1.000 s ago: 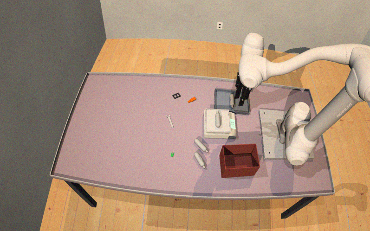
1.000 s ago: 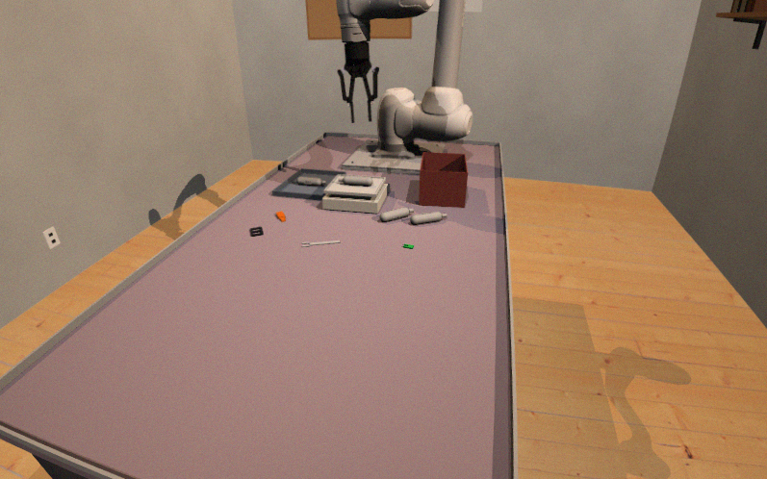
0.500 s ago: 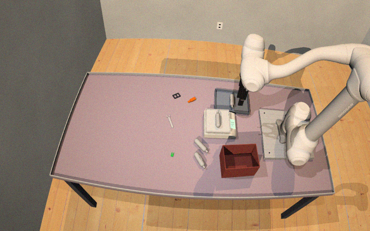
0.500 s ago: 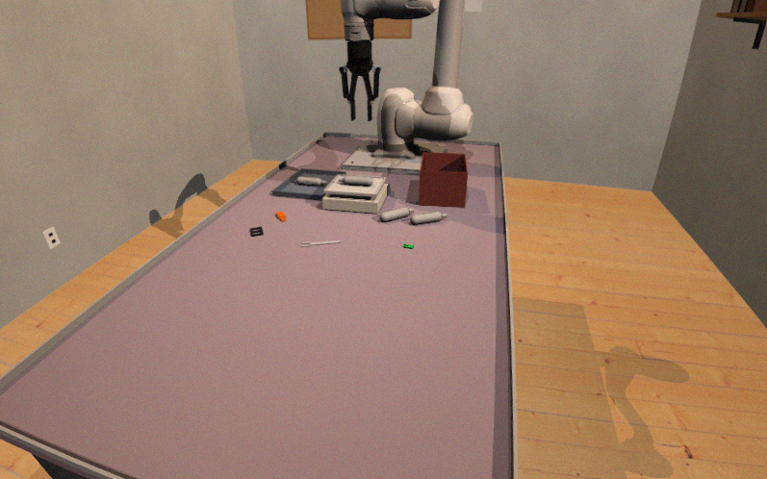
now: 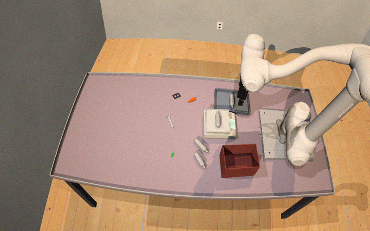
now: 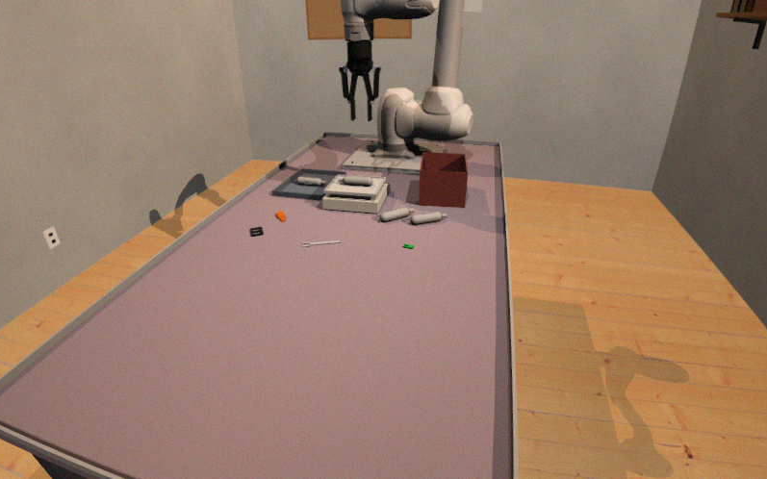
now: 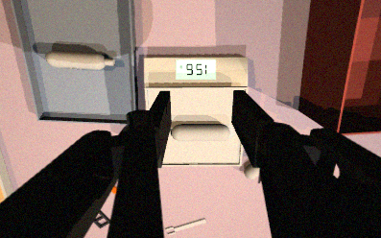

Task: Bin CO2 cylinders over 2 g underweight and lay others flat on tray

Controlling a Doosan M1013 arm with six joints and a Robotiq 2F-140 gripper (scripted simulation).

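My gripper is now 10 cm short of the scale plate and 23 cm above it. From my hand the other things lie so: grey tray 2 cm behind, 20 cm to the right, 28 cm below; beige scale 9 cm ahead, 25 cm below; red scrap bin 1 cm behind, 28 cm to the left, 25 cm below.
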